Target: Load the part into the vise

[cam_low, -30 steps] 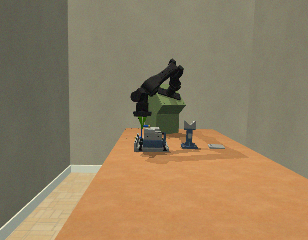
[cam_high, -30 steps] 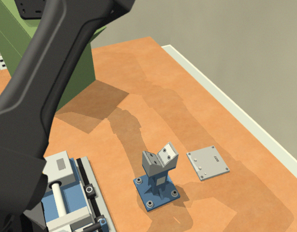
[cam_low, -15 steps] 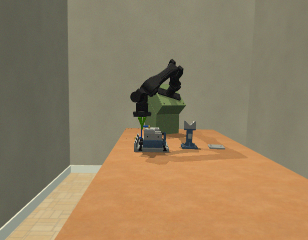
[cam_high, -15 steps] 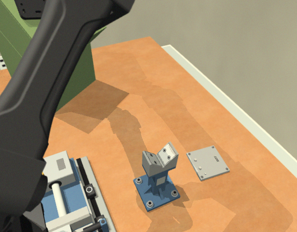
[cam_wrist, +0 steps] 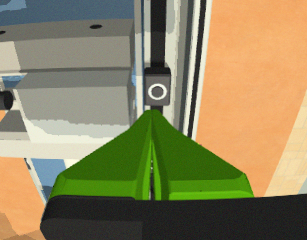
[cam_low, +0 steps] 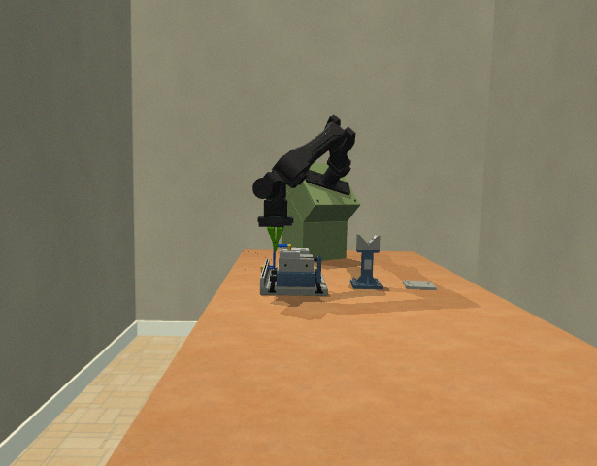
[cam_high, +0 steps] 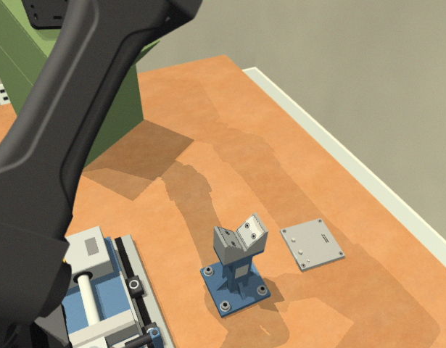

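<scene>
My gripper is now 40 mm to the right of the grey part and 30 mm above it. Also, from my hand: fixed jaw: 60 mm to the left, 40 mm below, 30 mm ahead; moving jaw: 60 mm to the left, 40 mm below, 30 mm behind; work stop: 110 mm to the left, 30 mm below, 10 mm ahead.
</scene>
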